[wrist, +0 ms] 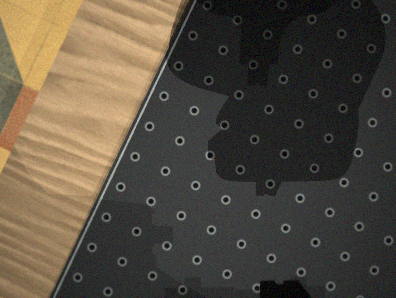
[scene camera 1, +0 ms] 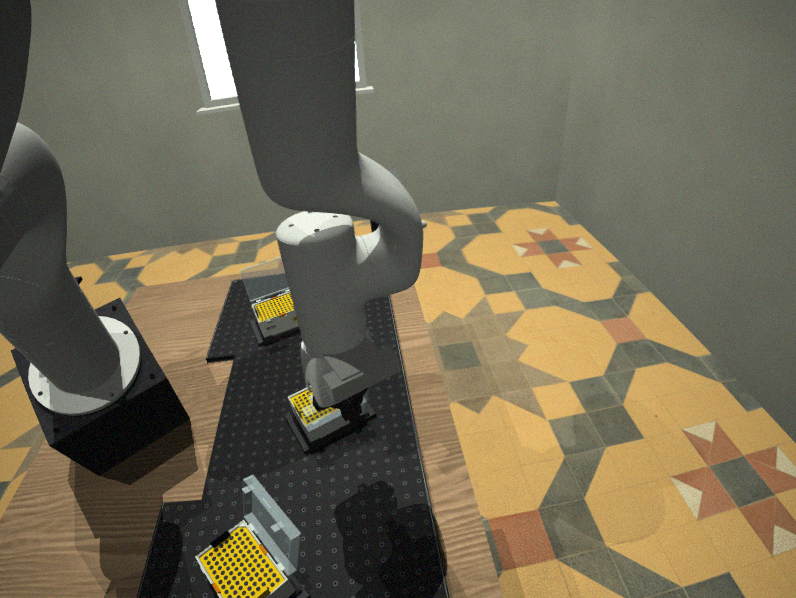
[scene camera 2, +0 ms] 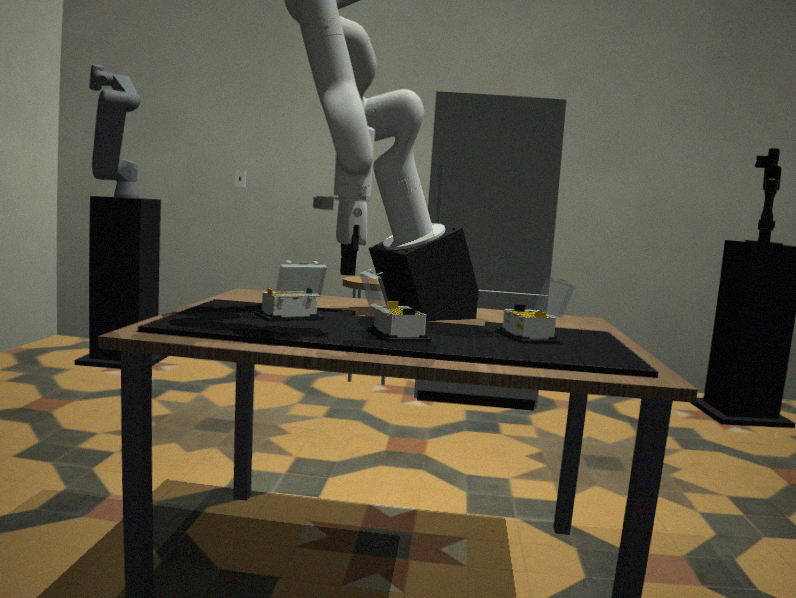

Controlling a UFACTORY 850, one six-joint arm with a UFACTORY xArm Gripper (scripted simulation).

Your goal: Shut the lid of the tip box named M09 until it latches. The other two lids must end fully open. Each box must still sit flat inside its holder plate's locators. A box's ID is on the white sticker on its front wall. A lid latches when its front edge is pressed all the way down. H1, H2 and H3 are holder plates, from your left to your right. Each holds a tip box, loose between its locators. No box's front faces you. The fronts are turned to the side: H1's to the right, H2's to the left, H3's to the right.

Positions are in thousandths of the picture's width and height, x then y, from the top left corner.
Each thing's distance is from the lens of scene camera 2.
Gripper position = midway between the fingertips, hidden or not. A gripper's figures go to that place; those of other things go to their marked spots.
my gripper (scene camera 2: 437,461): 149 cm
tip box (scene camera 2: 504,544): 148 cm
